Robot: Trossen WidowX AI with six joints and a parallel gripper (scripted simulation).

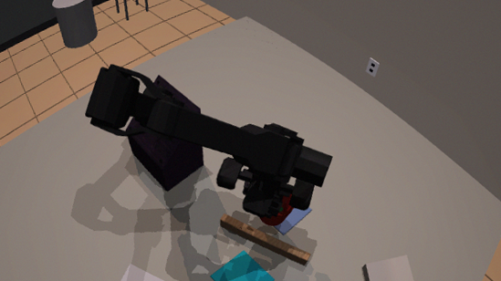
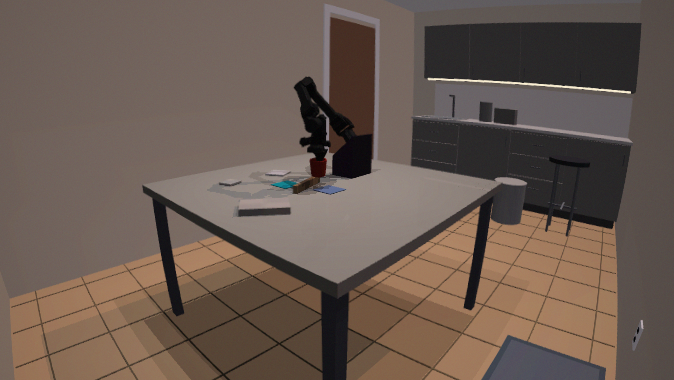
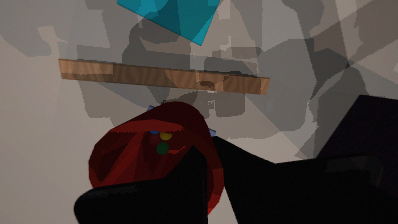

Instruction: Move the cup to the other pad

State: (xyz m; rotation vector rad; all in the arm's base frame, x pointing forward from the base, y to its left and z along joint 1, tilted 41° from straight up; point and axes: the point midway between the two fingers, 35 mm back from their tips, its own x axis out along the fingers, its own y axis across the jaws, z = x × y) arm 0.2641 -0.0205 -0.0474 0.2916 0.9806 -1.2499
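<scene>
The teal pad lies 80 mm ahead of my gripper tip, 130 mm to the right of it and 100 mm below it. Round my gripper tip: pale grey square: 50 mm behind, 330 mm to the right, 90 mm below; then red cup: 30 mm ahead, 10 mm to the left; then wooden bar: 50 mm ahead, 30 mm to the right, 90 mm below.
</scene>
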